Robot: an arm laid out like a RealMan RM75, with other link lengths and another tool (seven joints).
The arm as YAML. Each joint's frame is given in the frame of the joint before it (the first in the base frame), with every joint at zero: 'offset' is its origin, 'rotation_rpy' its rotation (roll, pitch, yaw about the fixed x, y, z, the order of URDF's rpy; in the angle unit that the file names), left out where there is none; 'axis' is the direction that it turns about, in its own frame. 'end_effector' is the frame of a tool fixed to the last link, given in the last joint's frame.
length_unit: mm
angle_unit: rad
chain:
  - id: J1
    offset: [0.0, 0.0, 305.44]
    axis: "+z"
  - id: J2
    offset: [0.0, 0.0, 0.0]
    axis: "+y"
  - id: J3
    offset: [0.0, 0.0, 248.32]
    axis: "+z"
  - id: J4
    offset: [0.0, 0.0, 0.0]
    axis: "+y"
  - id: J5
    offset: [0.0, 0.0, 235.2]
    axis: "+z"
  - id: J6
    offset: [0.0, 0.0, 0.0]
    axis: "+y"
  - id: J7
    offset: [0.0, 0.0, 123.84]
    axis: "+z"
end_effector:
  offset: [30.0, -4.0, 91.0]
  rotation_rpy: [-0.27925, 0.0, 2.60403]
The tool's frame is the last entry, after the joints.
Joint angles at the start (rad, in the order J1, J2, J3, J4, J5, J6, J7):
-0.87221 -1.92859 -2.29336 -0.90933 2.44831 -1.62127 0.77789
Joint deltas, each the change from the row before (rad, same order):
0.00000 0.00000 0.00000 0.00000 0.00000 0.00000 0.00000
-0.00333 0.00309 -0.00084 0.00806 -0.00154 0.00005 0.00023
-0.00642 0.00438 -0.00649 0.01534 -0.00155 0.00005 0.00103
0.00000 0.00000 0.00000 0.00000 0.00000 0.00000 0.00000
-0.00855 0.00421 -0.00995 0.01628 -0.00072 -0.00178 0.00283
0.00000 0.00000 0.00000 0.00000 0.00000 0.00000 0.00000
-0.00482 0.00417 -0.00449 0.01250 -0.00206 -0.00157 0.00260
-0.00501 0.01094 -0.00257 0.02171 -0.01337 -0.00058 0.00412
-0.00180 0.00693 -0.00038 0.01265 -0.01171 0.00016 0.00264
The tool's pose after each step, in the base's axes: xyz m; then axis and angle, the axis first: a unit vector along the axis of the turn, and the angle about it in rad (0 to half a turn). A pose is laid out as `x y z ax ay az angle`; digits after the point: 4 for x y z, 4 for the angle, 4 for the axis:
-0.1692 0.4758 0.0784 0.6318 -0.7393 -0.2329 3.0020
-0.1692 0.4761 0.0783 0.6327 -0.7390 -0.2313 3.0013
-0.1691 0.4768 0.0783 0.6352 -0.7380 -0.2279 3.0030
-0.1691 0.4768 0.0783 0.6352 -0.7380 -0.2279 3.0030
-0.1682 0.4776 0.0784 0.6372 -0.7375 -0.2236 3.0060
-0.1682 0.4776 0.0784 0.6372 -0.7375 -0.2236 3.0060
-0.1681 0.4777 0.0784 0.6386 -0.7374 -0.2202 3.0065
-0.1679 0.4782 0.0794 0.6409 -0.7371 -0.2144 3.0116
-0.1676 0.4785 0.0802 0.6423 -0.7370 -0.2104 3.0171

